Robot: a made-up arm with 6 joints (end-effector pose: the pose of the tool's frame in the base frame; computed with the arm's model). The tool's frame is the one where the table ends. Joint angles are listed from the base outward.
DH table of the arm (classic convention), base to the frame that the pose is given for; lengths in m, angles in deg. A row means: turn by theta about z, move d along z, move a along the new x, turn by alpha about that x. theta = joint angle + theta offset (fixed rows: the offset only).
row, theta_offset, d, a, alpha
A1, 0, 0.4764, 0.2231, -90
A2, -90, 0, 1.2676, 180
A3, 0, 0, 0.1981, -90
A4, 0, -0.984, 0, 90
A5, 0, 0, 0, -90
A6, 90, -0.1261, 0, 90
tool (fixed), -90, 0, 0, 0
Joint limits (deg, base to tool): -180..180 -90..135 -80.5..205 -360..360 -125..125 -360..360
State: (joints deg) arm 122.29 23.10 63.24 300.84 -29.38 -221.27
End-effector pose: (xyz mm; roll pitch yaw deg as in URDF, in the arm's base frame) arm -819.2 1196.9 2474.7 -93.79 -21.68 149.25
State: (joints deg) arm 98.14 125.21 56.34 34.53 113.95 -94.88
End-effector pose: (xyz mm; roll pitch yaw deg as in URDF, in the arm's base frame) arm -329.2 1840.3 -1018.9 79.28 -40.55 141.12
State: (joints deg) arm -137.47 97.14 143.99 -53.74 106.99 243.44
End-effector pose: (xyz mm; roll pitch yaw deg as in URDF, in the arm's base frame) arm -1489.5 -1234.4 1194.1 -97.49 -10.00 94.07
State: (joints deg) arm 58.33 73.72 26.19 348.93 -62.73 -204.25
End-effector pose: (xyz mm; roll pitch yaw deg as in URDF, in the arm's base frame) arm 1141.1 1890.7 122.8 4.03 67.97 -148.73
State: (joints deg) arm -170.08 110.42 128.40 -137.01 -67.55 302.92
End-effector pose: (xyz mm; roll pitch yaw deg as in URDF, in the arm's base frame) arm -2257.2 -475.4 622.3 145.35 -49.54 -93.86
